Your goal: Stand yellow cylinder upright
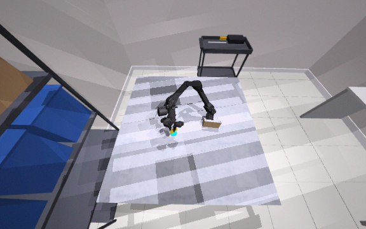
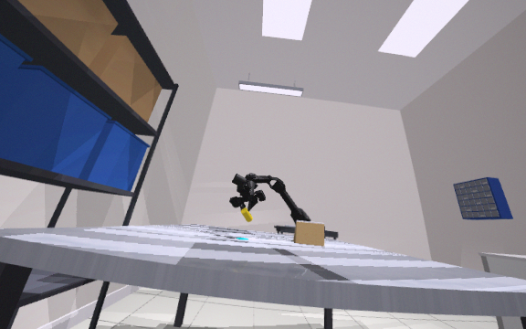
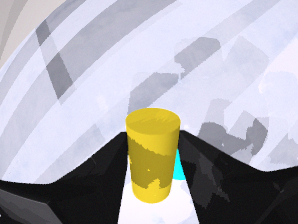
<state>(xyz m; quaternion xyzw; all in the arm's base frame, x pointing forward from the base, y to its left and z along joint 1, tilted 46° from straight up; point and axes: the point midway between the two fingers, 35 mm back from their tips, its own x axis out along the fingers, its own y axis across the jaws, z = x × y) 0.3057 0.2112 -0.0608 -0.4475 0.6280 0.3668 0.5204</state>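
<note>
My gripper tip is 130 mm above the cyan circle and 30 mm to the left of it. The rest, counted from my gripper tip: yellow tall cylinder 10 mm to the right, 10 mm below, 10 mm behind.
</note>
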